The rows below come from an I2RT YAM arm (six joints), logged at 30 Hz.
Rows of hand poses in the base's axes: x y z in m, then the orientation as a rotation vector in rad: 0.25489, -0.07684, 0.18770, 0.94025, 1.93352, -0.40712; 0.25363, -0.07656, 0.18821, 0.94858, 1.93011, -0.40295; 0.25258, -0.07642, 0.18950, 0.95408, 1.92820, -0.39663; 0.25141, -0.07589, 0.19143, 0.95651, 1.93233, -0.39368; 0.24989, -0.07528, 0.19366, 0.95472, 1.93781, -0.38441; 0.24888, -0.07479, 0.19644, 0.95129, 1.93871, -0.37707; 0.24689, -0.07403, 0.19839, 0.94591, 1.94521, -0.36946; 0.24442, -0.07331, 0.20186, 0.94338, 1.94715, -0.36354; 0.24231, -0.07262, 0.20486, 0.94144, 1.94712, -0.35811; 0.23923, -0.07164, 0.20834, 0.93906, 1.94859, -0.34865; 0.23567, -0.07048, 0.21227, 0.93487, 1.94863, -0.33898; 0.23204, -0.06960, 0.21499, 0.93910, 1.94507, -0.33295; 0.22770, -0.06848, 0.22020, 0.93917, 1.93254, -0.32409; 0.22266, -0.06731, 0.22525, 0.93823, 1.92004, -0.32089; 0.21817, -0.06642, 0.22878, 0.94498, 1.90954, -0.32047; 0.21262, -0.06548, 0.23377, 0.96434, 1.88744, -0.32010; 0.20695, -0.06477, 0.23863, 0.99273, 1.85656, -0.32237; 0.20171, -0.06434, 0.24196, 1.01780, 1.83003, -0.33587
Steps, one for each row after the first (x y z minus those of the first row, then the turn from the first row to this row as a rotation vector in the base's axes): -0.00126, 0.00028, 0.00051, 0.00525, -0.00379, -0.00479; -0.00231, 0.00042, 0.00180, 0.01096, -0.00744, -0.00649; -0.00348, 0.00095, 0.00373, 0.01541, -0.00483, -0.00614; -0.00500, 0.00156, 0.00596, 0.02203, -0.00408, -0.00013; -0.00601, 0.00205, 0.00874, 0.02502, -0.00665, 0.00530; -0.00800, 0.00281, 0.01069, 0.02931, -0.00468, 0.01332; -0.01047, 0.00353, 0.01416, 0.03230, -0.00565, 0.01778; -0.01258, 0.00422, 0.01716, 0.03457, -0.00806, 0.02124; -0.01566, 0.00520, 0.02064, 0.03959, -0.01082, 0.02688; -0.01922, 0.00636, 0.02457, 0.04334, -0.01506, 0.03357; -0.02285, 0.00724, 0.02729, 0.04769, -0.02010, 0.03230; -0.02719, 0.00836, 0.03250, 0.04847, -0.03449, 0.03320; -0.03223, 0.00953, 0.03755, 0.04539, -0.04672, 0.03257; -0.03672, 0.01042, 0.04108, 0.04511, -0.05529, 0.02590; -0.04227, 0.01136, 0.04607, 0.04682, -0.07245, 0.00799; -0.04794, 0.01207, 0.05093, 0.04838, -0.09489, -0.01928; -0.05318, 0.01250, 0.05426, 0.04323, -0.10916, -0.04793
